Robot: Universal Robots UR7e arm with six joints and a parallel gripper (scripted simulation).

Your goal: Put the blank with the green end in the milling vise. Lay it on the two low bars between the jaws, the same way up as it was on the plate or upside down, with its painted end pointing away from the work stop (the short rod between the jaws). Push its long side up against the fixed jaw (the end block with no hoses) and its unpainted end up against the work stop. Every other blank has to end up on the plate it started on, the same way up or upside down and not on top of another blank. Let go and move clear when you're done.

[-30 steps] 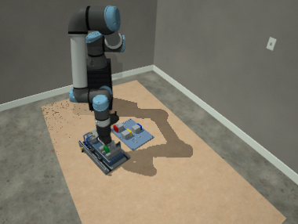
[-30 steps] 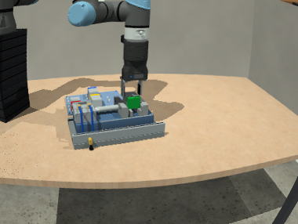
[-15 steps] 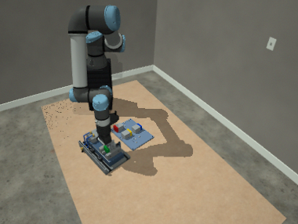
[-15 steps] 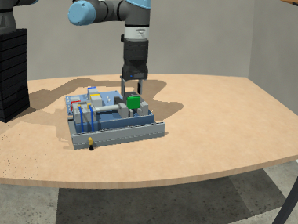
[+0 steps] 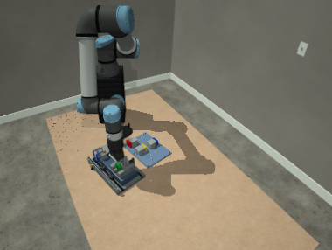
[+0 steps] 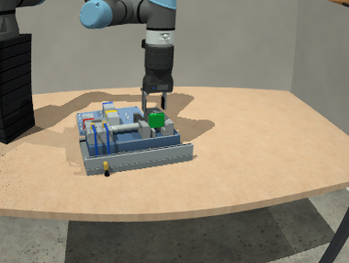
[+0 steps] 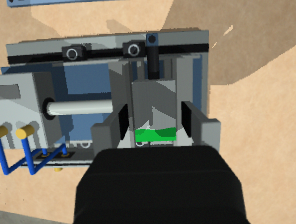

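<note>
The green-ended blank lies 40 mm below my hand. Also, from my hand: piston rod 80 mm behind, 60 mm below, 30 mm to the right; then work stop rod 50 mm below, 40 mm to the left, 10 mm behind; then fixed jaw 60 mm below, 30 mm ahead, 10 mm to the left.
</note>
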